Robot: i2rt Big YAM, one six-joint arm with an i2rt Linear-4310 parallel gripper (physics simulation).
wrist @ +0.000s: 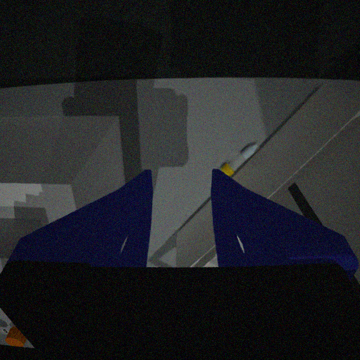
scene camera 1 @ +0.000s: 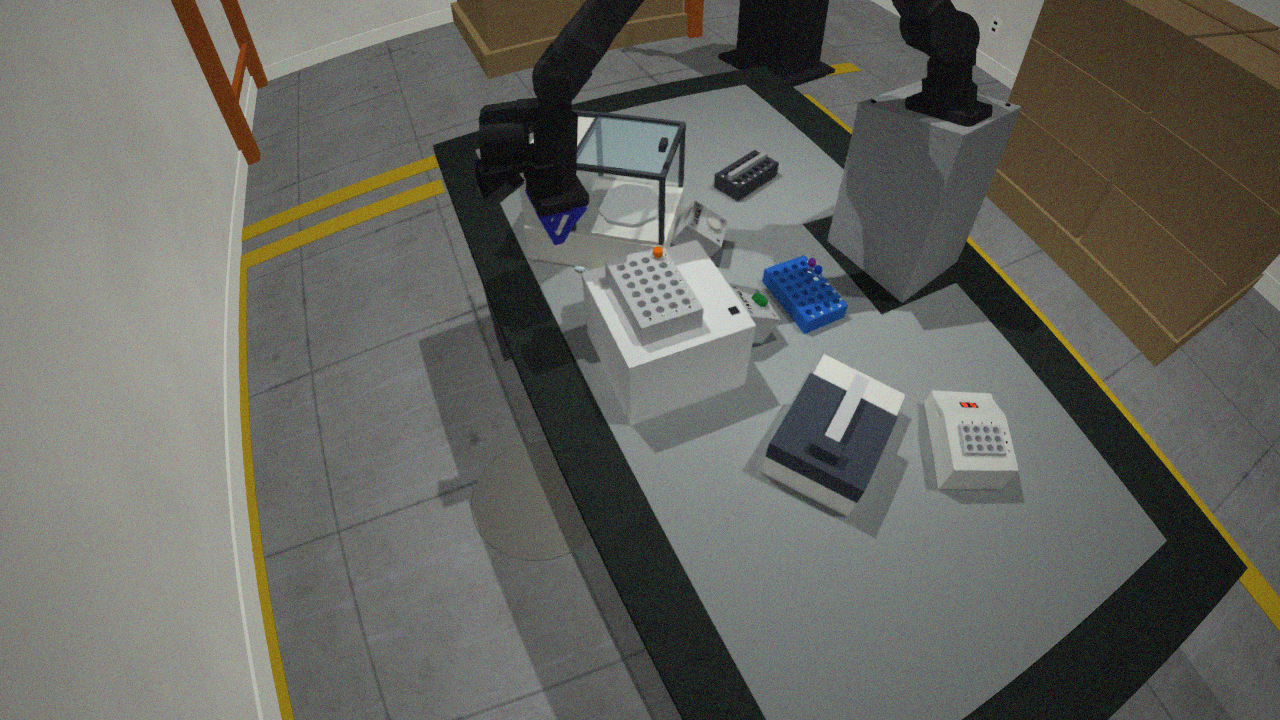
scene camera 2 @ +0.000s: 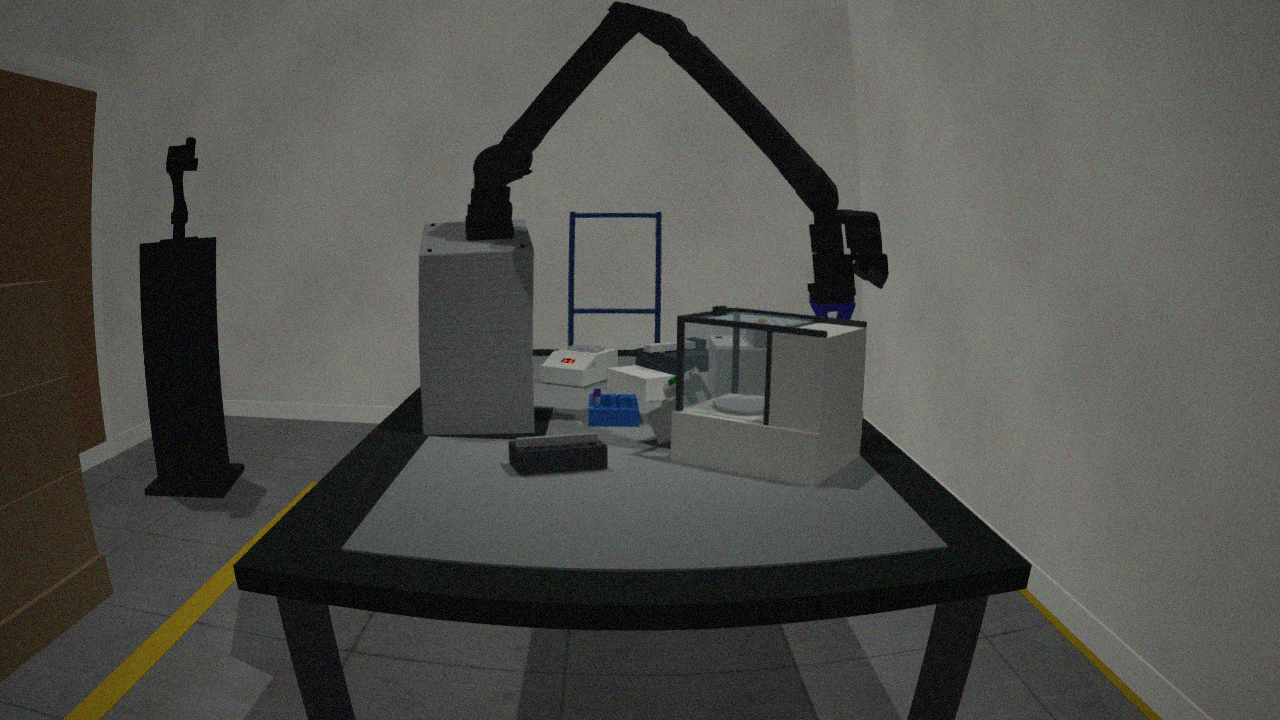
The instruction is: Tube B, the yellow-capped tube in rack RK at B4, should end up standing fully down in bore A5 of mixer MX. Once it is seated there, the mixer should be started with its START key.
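Seen in the pictures: gripper, fingertip midpoint: (scene camera 1: 555,237); arm's base at its link origin: (scene camera 1: 948,111) (scene camera 2: 488,230).
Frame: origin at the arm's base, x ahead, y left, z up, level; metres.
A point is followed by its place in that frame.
Observation:
The yellow-capped tube (wrist: 245,152) lies on its side near a pale box's edge, ahead and right of my fingertips in the wrist view. Its pale tip (scene camera 1: 579,268) {z -0.329, x 0.487, y -0.318 m} shows behind the white mixer (scene camera 1: 689,367) {z -0.246, x 0.513, y -0.001 m} in scene camera 1. My gripper (scene camera 1: 560,236) {z -0.182, x 0.552, y -0.263 m} (scene camera 2: 832,310) (wrist: 181,180) has blue fingers, which stand moderately apart, open with nothing between them, above the tube's area. The mixer's raised grey block carries rows of bores; an orange cap (scene camera 1: 657,251) {z -0.155, x 0.471, y -0.126 m} (wrist: 16,336) stands at its far corner. Bore and key labels are unreadable. The blue rack (scene camera 1: 827,318) {z -0.322, x 0.232, y 0.017 m} (scene camera 2: 614,417) {z -0.322, x 0.212, y -0.108 m} holds a few capped tubes.
A glass-walled balance (scene camera 1: 662,205) {z -0.180, x 0.385, y -0.225 m} (scene camera 2: 760,445) {z -0.291, x 0.345, y -0.448 m} stands close beside the gripper. A small unit with a green part (scene camera 1: 759,299) {z -0.265, x 0.338, y -0.046 m} stands between mixer and rack. A dark-lidded device (scene camera 1: 810,429) {z -0.258, x 0.442, y 0.166 m}, a white block unit (scene camera 1: 953,461) {z -0.276, x 0.302, y 0.332 m} and a dark holder (scene camera 1: 746,183) {z -0.303, x 0.117, y -0.304 m} (scene camera 2: 557,456) {z -0.312, x 0.075, y -0.371 m} stand around the table.

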